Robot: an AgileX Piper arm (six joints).
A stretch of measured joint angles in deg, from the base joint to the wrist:
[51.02 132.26 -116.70 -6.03 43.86 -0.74]
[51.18 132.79 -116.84 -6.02 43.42 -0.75]
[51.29 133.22 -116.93 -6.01 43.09 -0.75]
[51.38 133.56 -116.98 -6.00 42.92 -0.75]
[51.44 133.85 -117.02 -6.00 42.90 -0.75]
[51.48 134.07 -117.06 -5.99 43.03 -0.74]
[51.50 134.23 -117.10 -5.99 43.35 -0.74]
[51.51 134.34 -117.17 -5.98 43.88 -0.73]
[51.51 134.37 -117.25 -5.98 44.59 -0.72]
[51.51 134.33 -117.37 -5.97 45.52 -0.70]
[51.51 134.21 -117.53 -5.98 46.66 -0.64]
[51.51 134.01 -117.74 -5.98 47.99 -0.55]
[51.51 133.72 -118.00 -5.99 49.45 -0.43]
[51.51 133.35 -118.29 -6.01 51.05 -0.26]
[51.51 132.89 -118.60 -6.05 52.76 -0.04]
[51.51 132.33 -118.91 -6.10 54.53 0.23]
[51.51 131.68 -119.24 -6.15 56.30 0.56]
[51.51 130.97 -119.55 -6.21 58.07 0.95]
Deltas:
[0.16 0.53 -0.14 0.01 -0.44 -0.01]
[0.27 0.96 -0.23 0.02 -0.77 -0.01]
[0.36 1.30 -0.28 0.03 -0.94 -0.01]
[0.42 1.59 -0.32 0.03 -0.96 -0.01]
[0.46 1.81 -0.36 0.04 -0.83 0.00]
[0.48 1.97 -0.40 0.04 -0.51 0.00]
[0.49 2.08 -0.47 0.05 0.02 0.01]
[0.49 2.11 -0.55 0.05 0.73 0.02]
[0.49 2.07 -0.67 0.06 1.66 0.04]
[0.49 1.95 -0.83 0.05 2.80 0.10]
[0.49 1.75 -1.04 0.05 4.13 0.19]
[0.49 1.46 -1.30 0.04 5.59 0.31]
[0.49 1.09 -1.59 0.02 7.19 0.48]
[0.49 0.63 -1.90 -0.02 8.90 0.70]
[0.49 0.07 -2.21 -0.07 10.67 0.97]
[0.49 -0.58 -2.54 -0.12 12.44 1.30]
[0.49 -1.29 -2.85 -0.18 14.21 1.69]

